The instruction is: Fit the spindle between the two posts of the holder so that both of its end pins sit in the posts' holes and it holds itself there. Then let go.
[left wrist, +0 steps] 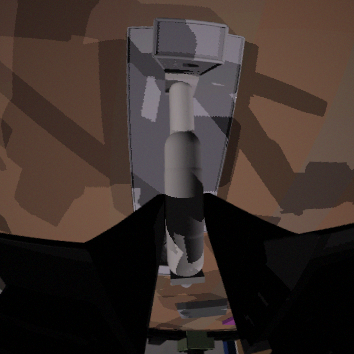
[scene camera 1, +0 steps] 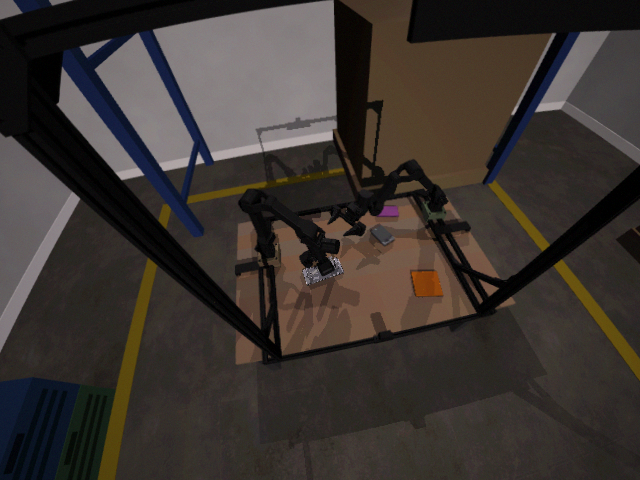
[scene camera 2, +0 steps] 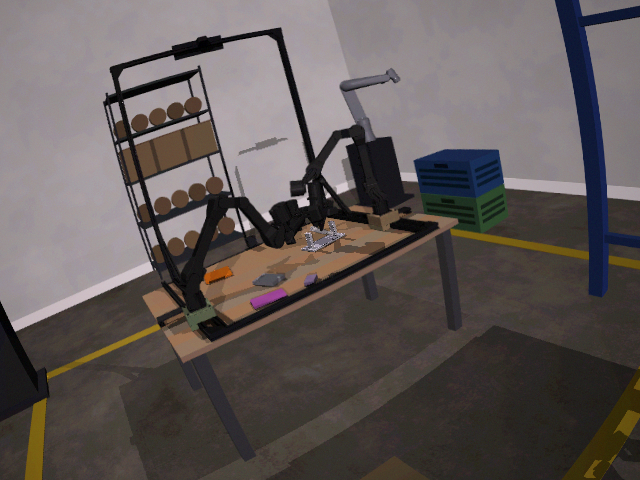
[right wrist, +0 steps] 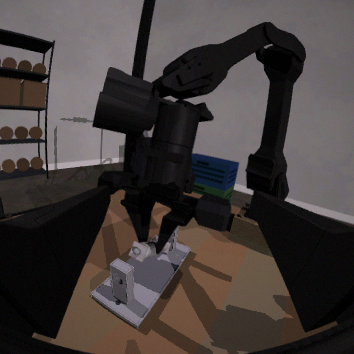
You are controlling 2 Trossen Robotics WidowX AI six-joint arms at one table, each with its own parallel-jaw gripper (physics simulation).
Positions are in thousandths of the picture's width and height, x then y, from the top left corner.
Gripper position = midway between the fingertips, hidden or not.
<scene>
In view: my left gripper (left wrist: 518, 566), my right gripper (right wrist: 516, 552), a spindle (left wrist: 518, 521) and a base plate (left wrist: 417, 298).
My left gripper is seen too in the right wrist view (right wrist: 425, 705). The base plate is seen too in the right wrist view (right wrist: 425, 784).
</scene>
